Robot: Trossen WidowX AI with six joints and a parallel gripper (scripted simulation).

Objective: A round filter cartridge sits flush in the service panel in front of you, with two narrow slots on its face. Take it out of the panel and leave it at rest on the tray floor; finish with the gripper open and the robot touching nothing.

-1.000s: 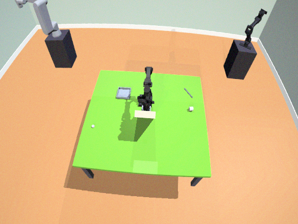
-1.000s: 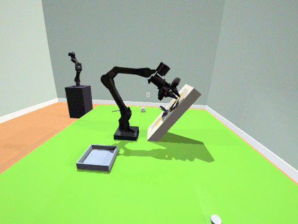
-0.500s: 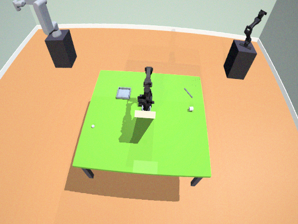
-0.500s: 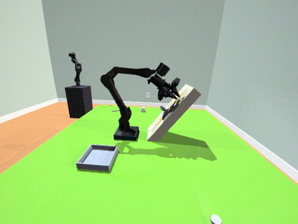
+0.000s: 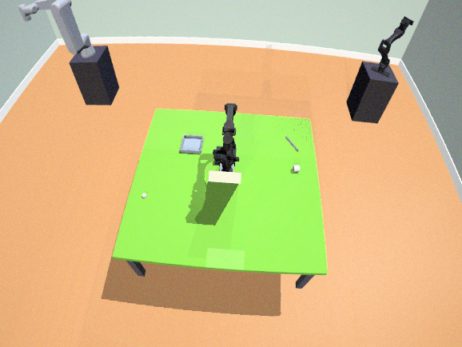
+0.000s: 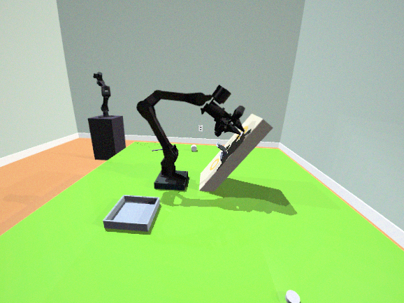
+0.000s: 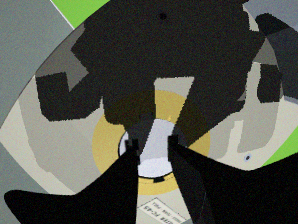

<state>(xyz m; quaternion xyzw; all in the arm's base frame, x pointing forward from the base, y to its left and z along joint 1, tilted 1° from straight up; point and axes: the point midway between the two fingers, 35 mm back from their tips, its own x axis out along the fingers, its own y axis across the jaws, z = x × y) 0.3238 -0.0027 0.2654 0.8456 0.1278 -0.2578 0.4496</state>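
Right now the round filter cartridge is 1 cm ahead of my gripper tip and 1 cm below it. Also, from my gripper tip: service panel: 3 cm behind, 8 cm below; grey tray: 43 cm behind, 27 cm to the right, 26 cm below; small white cube: 25 cm behind, 49 cm to the left, 25 cm below.
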